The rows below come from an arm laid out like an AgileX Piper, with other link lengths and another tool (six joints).
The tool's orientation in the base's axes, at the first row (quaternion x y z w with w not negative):
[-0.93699, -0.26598, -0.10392, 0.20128]
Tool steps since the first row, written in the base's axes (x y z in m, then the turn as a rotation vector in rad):
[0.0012, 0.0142, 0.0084, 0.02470, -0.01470, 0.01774]
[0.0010, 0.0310, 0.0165, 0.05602, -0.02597, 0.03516]
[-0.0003, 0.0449, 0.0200, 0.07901, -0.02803, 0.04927]
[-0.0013, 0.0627, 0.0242, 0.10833, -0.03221, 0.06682]
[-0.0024, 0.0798, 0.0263, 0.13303, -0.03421, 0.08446]
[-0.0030, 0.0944, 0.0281, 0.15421, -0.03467, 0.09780]
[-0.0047, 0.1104, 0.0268, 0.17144, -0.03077, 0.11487]
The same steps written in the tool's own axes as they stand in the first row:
[0.0100, -0.0131, -0.0013, 0.01931, 0.01906, -0.02011]
[0.0200, -0.0289, -0.0013, 0.04564, 0.03914, -0.03787]
[0.0263, -0.0415, 0.0014, 0.06820, 0.04862, -0.04941]
[0.0348, -0.0572, 0.0053, 0.09612, 0.06206, -0.06440]
[0.0424, -0.0718, 0.0107, 0.12121, 0.07128, -0.07892]
[0.0491, -0.0841, 0.0153, 0.14275, 0.07879, -0.08924]
[0.0546, -0.0970, 0.0233, 0.16410, 0.07957, -0.10136]

